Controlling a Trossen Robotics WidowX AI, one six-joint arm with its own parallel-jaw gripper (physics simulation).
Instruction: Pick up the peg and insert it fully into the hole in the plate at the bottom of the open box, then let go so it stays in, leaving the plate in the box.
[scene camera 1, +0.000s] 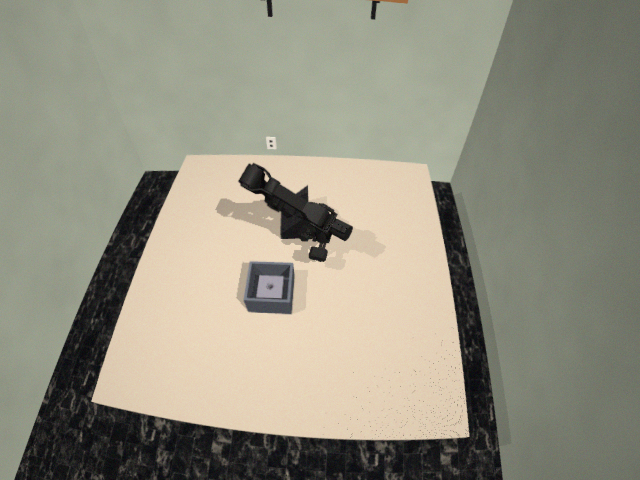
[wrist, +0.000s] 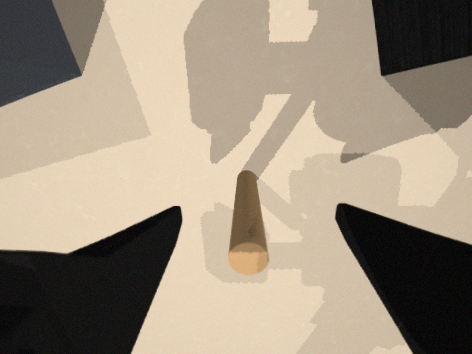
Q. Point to my gripper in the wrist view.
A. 258, 212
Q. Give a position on a tan peg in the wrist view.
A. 248, 254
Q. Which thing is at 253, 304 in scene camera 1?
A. A blue-grey box.
